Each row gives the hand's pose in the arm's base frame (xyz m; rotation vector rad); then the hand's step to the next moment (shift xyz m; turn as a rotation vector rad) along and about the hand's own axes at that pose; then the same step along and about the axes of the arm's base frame.
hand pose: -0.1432 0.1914 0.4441 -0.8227 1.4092 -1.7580
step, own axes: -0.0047 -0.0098 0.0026 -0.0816 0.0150 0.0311
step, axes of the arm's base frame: 0.0032 0.0040 0.0099 0.0715 0.0509 -0.0118
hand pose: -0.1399 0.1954 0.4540 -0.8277 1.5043 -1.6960
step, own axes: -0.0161 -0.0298 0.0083 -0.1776 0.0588 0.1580
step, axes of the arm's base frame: 0.0128 0.0111 0.0305 0.2337 0.0606 -0.0411
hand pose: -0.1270 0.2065 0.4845 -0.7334 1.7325 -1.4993
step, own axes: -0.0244 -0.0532 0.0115 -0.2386 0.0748 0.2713
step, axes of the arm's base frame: 0.0216 0.0043 0.0554 0.3618 0.0466 -0.0550
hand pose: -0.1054 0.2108 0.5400 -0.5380 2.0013 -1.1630
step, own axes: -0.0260 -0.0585 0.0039 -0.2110 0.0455 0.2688
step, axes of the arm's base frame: 0.0188 -0.0140 0.0597 0.3421 0.0150 -0.0396
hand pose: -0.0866 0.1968 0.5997 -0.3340 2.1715 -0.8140
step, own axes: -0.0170 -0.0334 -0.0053 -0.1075 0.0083 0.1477
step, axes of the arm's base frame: 0.0065 -0.0150 0.0341 0.1820 -0.0085 -0.0158
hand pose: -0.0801 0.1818 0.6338 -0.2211 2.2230 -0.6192
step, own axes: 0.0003 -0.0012 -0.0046 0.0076 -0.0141 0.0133
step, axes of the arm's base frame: -0.0037 0.0005 0.0030 0.0043 -0.0196 -0.0054
